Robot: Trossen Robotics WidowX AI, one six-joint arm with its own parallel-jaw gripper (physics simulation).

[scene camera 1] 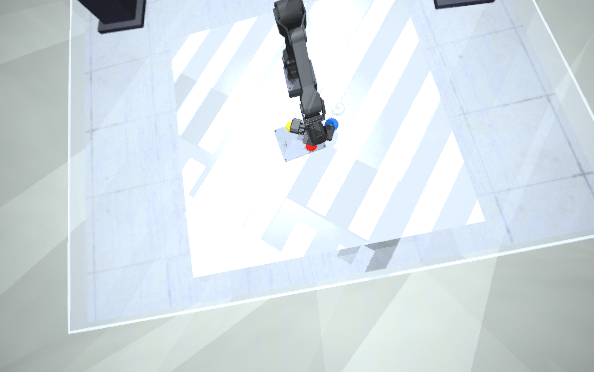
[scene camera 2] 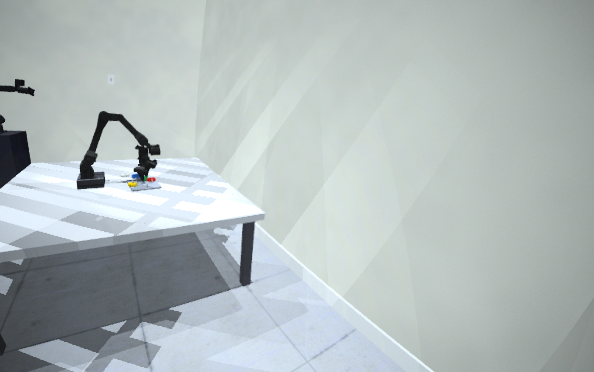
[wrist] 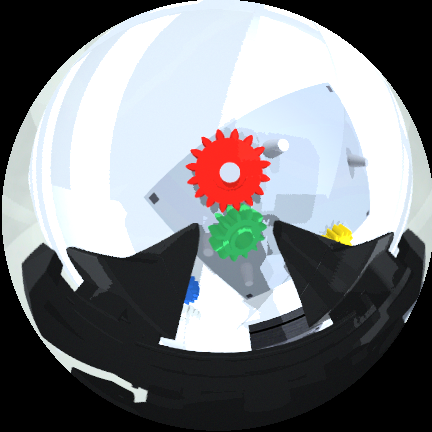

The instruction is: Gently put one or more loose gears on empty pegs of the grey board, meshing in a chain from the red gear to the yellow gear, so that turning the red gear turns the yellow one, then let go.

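Places are measured from the arm's base along level axes (x back, y up, z left), in millimetres.
Where they show: gripper, fingertip midpoint: (scene camera 2: 144, 179) (wrist: 236, 227); arm's base at its link origin: (scene camera 1: 294, 72) (scene camera 2: 87, 177).
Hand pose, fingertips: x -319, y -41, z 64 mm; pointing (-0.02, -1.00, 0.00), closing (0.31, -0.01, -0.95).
Each offset is from my fingertips to the top centre of the thing.
The grey board {dx +10, dy +16, dz -61 mm} (scene camera 1: 280, 140) (scene camera 2: 150, 187) (wrist: 300, 115) lies on the table. The red gear {dx -41, dy +10, dz -7 mm} (scene camera 1: 311, 147) (scene camera 2: 151, 179) (wrist: 210, 165) is on a board peg. The green gear {dx +2, dy +20, dz +0 mm} (scene camera 2: 145, 178) (wrist: 237, 225) touches or overlaps the red gear's edge in the wrist view and looks tilted; whether a peg is in it cannot be told. My gripper (scene camera 1: 313, 130) (scene camera 2: 143, 175) (wrist: 236, 227) is open, low over the board, its fingertips apart on either side of the green gear. The yellow gear {dx +66, dy +11, dz -96 mm} (scene camera 1: 289, 127) (scene camera 2: 132, 184) (wrist: 339, 234) is partly behind one finger. The blue gear {dx +58, dy +2, dz +96 mm} (scene camera 1: 332, 123) (scene camera 2: 135, 176) (wrist: 192, 290) is beside the board.
A white gear {dx +138, dy +2, dz +134 mm} (scene camera 1: 339, 108) (wrist: 191, 313) lies near the blue gear. Bare pegs stand on the board: one peg {dx -47, dy +14, dz -42 mm} (wrist: 283, 145) close to the red gear, another peg {dx -22, dy +14, dz -131 mm} (wrist: 357, 161) farther right, and a peg {dx +51, dy +14, dz +5 mm} (wrist: 248, 275) beyond the green gear. The arm's base (scene camera 2: 91, 180) is on the table.
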